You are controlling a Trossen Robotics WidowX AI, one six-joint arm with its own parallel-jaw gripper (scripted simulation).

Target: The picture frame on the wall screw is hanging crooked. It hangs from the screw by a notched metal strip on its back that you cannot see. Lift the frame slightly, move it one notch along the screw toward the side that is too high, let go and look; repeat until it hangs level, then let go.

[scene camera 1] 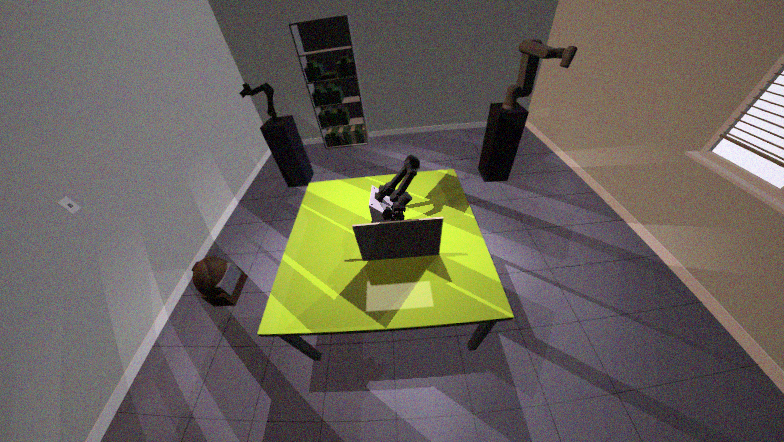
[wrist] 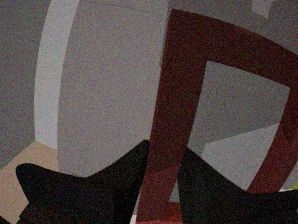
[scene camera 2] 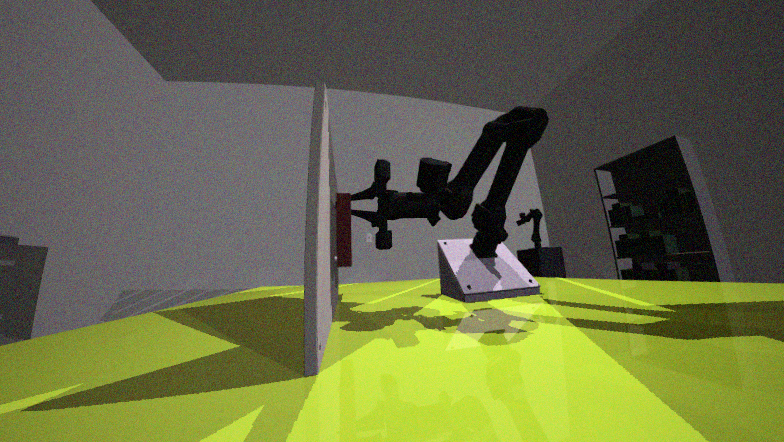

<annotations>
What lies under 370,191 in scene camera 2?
My gripper.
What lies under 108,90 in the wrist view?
A grey wall panel.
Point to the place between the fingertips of my gripper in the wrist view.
At 163,148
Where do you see a grey wall panel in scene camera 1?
At 417,237
</annotations>
